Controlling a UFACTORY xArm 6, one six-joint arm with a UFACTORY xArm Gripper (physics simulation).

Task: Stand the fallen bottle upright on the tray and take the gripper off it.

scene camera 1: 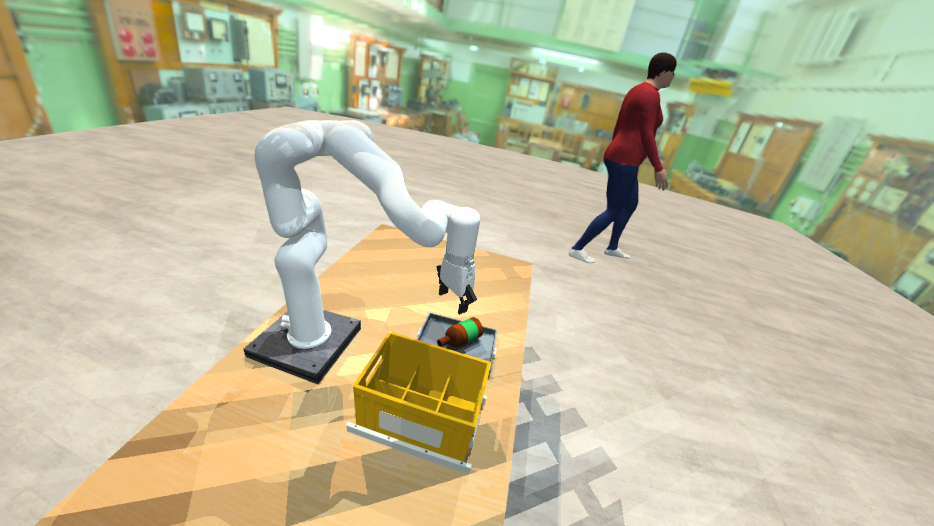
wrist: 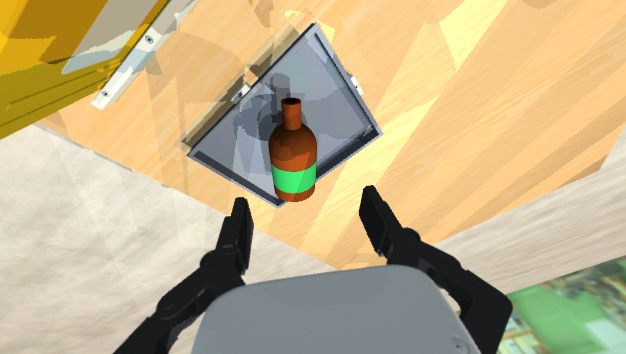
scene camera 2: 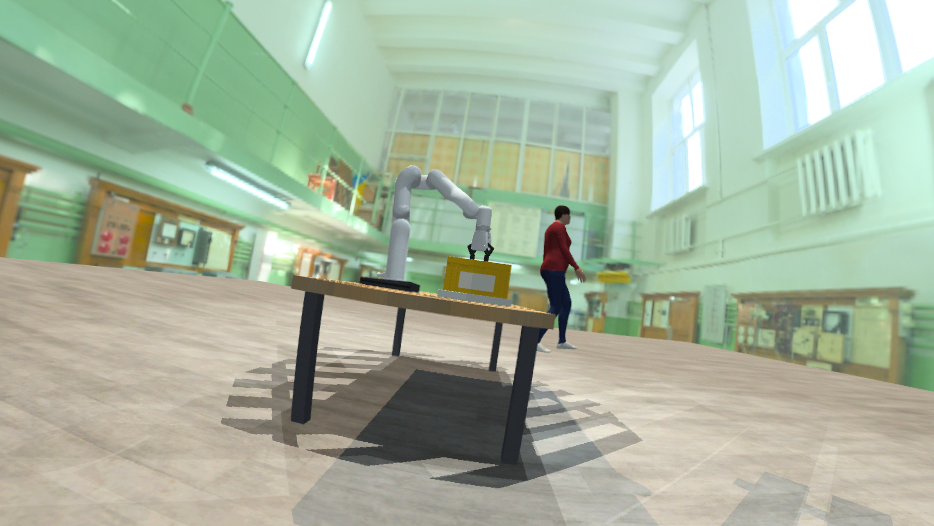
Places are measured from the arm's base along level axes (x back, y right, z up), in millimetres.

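Where they show: gripper, fingertip midpoint: (scene camera 1: 452, 303) (wrist: 307, 204); arm's base, origin of the base link: (scene camera 1: 309, 334) (scene camera 2: 394, 281).
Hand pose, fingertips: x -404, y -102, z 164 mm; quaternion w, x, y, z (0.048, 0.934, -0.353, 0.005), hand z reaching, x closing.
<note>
Things, the pixels of their centre, and the offset from my fingertips. "*": a spot on its surface instead.
- brown bottle with a green label, body centre: (wrist: 293, 151) (scene camera 1: 458, 334) dx -35, dy -44, dz -159 mm
- grey tray, surface spot: (wrist: 332, 95) * dx +61, dy -37, dz -195 mm
- yellow crate with dividers, body centre: (scene camera 1: 423, 396) (scene camera 2: 477, 281) dx +11, dy +247, dz -113 mm
The brown bottle with a green label (scene camera 1: 465, 331) (wrist: 294, 155) lies on its side over the grey tray (scene camera 1: 430, 329) (wrist: 332, 95), its neck toward the yellow crate. In the wrist view its base end overlaps a corner of the tray. My gripper (scene camera 1: 453, 301) (scene camera 2: 479, 257) (wrist: 307, 204) is open and empty. It points down above the bottle and tray, clear of the bottle. In the wrist view the bottle's base end shows between and beyond the fingertips. The bottle and the tray do not show in scene camera 2.
The yellow crate with dividers (scene camera 1: 366, 406) (scene camera 2: 501, 280) (wrist: 22, 95) stands close beside the tray, with a white rail (scene camera 1: 405, 445) (wrist: 122, 70) along its foot. The arm's dark base plate (scene camera 1: 261, 352) is on the same table (scene camera 1: 392, 261) (scene camera 2: 366, 290). A person in red (scene camera 1: 633, 124) (scene camera 2: 556, 248) is on the floor beyond the table.
</note>
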